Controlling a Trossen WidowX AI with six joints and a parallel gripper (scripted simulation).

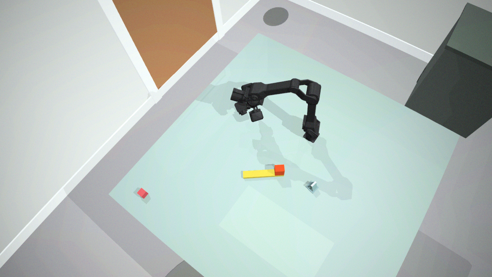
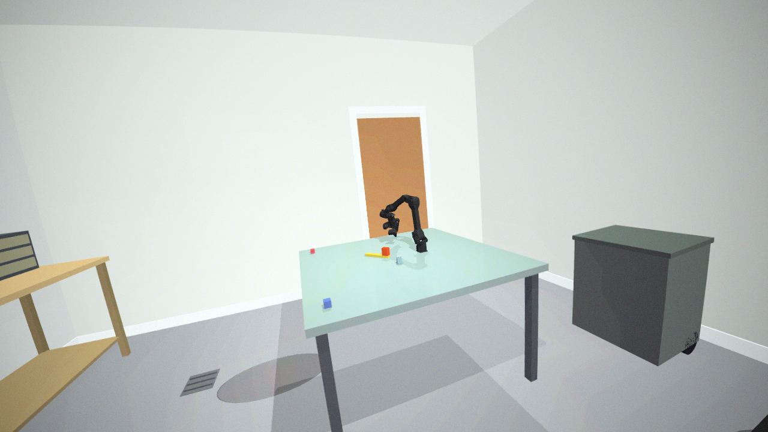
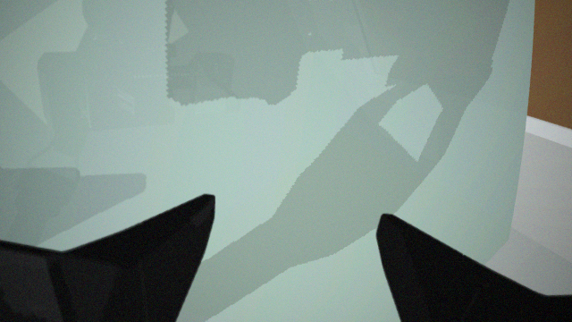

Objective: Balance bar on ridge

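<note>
My gripper tip is 18 cm short of the ridge, 48 cm to the right of it and 3 cm above it. Round my gripper tip: blue cube: 68 cm ahead, 84 cm to the left, 6 cm below; then small red cube: 68 cm ahead, 16 cm to the right, 6 cm below.
</note>
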